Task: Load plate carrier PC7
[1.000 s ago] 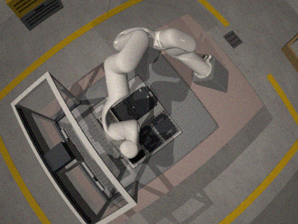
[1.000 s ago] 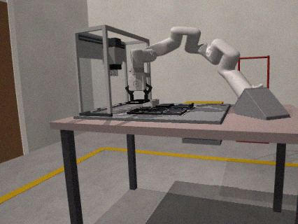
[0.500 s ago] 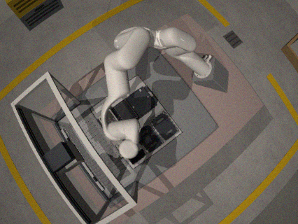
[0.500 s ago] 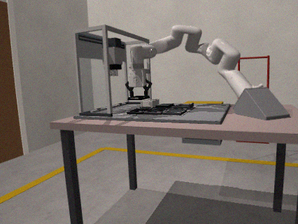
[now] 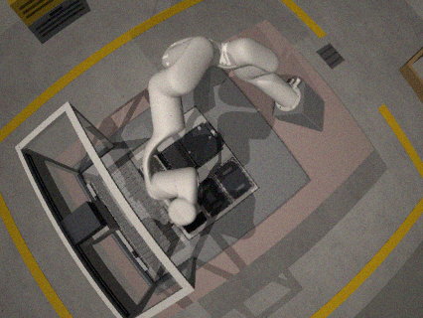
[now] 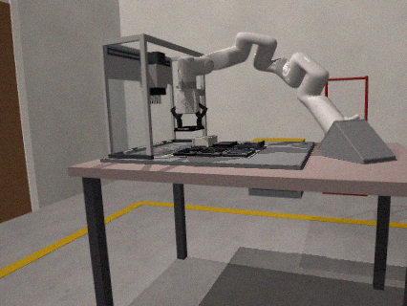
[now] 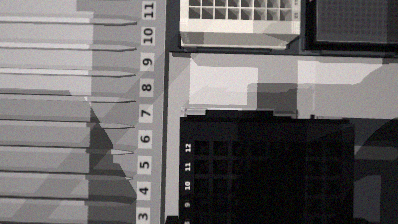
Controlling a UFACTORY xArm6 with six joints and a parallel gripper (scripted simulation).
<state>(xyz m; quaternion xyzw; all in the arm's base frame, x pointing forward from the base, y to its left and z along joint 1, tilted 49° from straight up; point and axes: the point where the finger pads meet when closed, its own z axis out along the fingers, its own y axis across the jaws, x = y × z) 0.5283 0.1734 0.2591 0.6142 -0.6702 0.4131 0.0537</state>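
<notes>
Now: the plate carrier PC7 150 mm behind my hand, 150 mm to the right of it and 100 mm below it. The rest, counted from my hand: black 96-well plate 10 mm below; pale well plate 40 mm behind, 180 mm to the right, 90 mm below; A1 mark 160 mm behind, 10 mm to the right, 110 mm below.
</notes>
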